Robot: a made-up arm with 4 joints. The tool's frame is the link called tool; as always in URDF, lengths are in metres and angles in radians.
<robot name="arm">
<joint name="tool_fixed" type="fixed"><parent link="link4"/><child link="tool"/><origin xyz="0.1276 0.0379 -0.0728" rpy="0 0 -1.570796"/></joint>
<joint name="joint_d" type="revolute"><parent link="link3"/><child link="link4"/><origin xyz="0.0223 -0.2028 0.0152" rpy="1.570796 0 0"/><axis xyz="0 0 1"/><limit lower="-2.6" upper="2.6"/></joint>
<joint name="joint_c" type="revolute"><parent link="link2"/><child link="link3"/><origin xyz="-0.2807 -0.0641 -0.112" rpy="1.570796 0 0"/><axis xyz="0 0 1"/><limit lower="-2.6" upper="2.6"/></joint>
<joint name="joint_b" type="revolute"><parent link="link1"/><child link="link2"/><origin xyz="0.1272 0.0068 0.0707" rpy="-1.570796 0 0"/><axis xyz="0 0 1"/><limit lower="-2.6" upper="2.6"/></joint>
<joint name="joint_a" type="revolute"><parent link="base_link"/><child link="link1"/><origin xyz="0 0 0.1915" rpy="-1.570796 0 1.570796"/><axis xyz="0 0 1"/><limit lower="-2.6" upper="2.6"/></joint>
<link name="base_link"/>
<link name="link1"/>
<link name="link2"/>
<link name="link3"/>
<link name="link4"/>
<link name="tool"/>
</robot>
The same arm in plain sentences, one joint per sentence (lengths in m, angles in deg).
The arm has four revolute joints in a row. What follows holds with every joint at zero, and every direction is one of the base frame's. Joint 1 lies 0.1915 m along +z from the base frame's origin and turns about -x, from -148.97 to 148.97 deg. Joint 2 lies 0.0707 m along -x and 0.1272 m along +y and 0.0068 m along -z from joint 1 and turns about -z, from -148.97 to 148.97 deg. Joint 3 lies 0.0641 m along -x and 0.2807 m along -y and 0.1120 m along +z from joint 2 and turns about -x, from -148.97 to 148.97 deg. Joint 4 lies 0.0152 m along -x and 0.0223 m along +y and 0.2028 m along +z from joint 3 and turns about +z, from -148.97 to 148.97 deg. The tool frame, which is the frame that the pose is given for, lies 0.0379 m along -x and 0.1276 m along +y and 0.0728 m along -z from joint 4; its axes are parallel to the base frame's.
